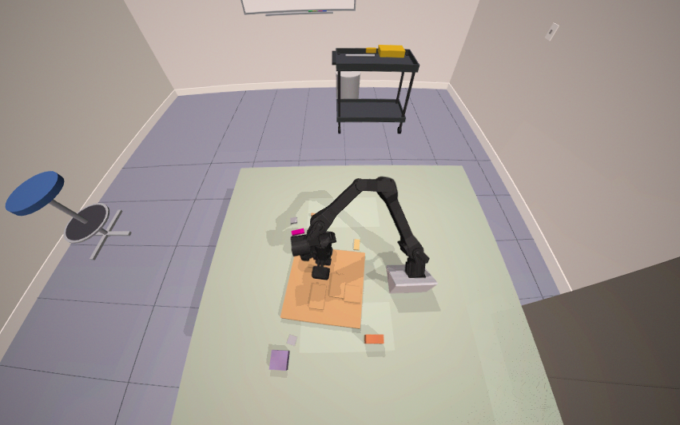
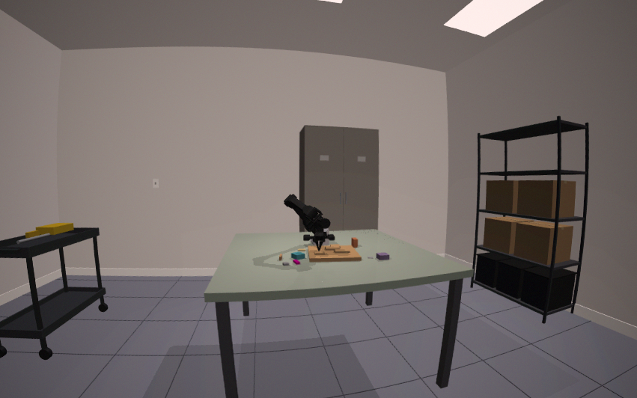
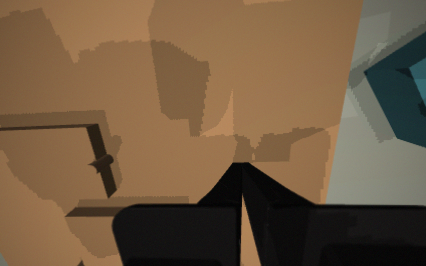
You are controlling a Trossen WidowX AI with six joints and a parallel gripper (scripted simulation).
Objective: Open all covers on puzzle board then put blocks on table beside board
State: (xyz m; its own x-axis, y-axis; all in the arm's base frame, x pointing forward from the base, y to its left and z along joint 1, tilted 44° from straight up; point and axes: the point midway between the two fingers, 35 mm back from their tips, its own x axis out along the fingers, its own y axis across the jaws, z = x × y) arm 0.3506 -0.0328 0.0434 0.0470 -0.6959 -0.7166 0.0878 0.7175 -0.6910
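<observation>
Now: the teal block 40 mm ahead of my gripper tip, 130 mm to the right of it and 10 mm below it. Also, from my gripper tip: orange stick (50 mm ahead, 230 mm to the right, 20 mm below); then orange block (190 mm behind, 280 mm to the left); then magenta bar (140 mm ahead, 150 mm to the right, 20 mm below).
</observation>
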